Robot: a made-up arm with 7 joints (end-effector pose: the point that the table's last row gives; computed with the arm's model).
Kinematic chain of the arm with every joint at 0, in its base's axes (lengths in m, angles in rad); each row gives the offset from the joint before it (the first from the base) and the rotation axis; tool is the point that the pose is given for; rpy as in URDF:
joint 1: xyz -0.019 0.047 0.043 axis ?
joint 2: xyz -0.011 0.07 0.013 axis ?
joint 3: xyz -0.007 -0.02 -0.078 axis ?
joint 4: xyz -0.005 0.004 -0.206 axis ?
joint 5: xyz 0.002 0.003 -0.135 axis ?
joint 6: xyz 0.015 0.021 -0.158 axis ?
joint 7: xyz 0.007 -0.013 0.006 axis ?
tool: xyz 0.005 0.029 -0.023 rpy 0 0 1.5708
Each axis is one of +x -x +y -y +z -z.
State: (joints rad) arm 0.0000 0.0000 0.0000 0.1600 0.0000 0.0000 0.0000
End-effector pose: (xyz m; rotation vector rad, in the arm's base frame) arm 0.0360 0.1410 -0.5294 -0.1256 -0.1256 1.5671
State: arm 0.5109 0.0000 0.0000 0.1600 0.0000 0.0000 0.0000
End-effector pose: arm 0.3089 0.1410 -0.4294 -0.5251 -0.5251 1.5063
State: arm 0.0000 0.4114 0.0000 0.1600 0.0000 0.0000 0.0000
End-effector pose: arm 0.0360 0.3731 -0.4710 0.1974 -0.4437 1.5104
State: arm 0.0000 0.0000 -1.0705 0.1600 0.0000 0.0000 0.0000
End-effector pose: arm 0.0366 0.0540 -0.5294 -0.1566 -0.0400 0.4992
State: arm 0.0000 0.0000 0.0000 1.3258 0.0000 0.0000 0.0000
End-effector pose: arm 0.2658 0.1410 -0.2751 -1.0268 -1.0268 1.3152
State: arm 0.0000 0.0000 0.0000 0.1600 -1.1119 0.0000 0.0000
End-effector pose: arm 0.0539 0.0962 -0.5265 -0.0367 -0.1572 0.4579
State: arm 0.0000 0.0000 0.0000 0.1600 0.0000 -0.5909 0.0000
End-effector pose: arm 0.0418 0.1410 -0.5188 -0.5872 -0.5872 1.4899
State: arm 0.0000 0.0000 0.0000 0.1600 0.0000 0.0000 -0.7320
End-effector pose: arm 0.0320 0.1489 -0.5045 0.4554 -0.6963 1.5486
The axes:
joint 1: -y
joint 2: +x
joint 3: +z
joint 4: -y
joint 5: +z
joint 6: +y
joint 7: -x

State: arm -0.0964 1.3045 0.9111 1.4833 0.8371 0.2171 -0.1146
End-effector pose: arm 0.1232 0.4936 0.1991 -0.9108 -2.1806 1.1098
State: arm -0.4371 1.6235 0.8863 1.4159 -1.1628 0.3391 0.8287
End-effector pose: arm 0.2585 0.4211 0.1949 1.3293 -1.1578 0.2365
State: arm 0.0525 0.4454 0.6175 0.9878 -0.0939 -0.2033 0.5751
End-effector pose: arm 0.1944 0.4483 -0.2508 -0.7299 -1.1765 1.1821
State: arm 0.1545 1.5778 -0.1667 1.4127 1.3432 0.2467 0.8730
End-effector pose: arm 0.2808 0.4551 0.0594 -1.1558 -0.5132 0.7988
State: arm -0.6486 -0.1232 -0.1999 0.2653 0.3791 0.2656 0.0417
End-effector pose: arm -0.3019 0.0556 -0.4556 0.3726 0.6966 1.7451
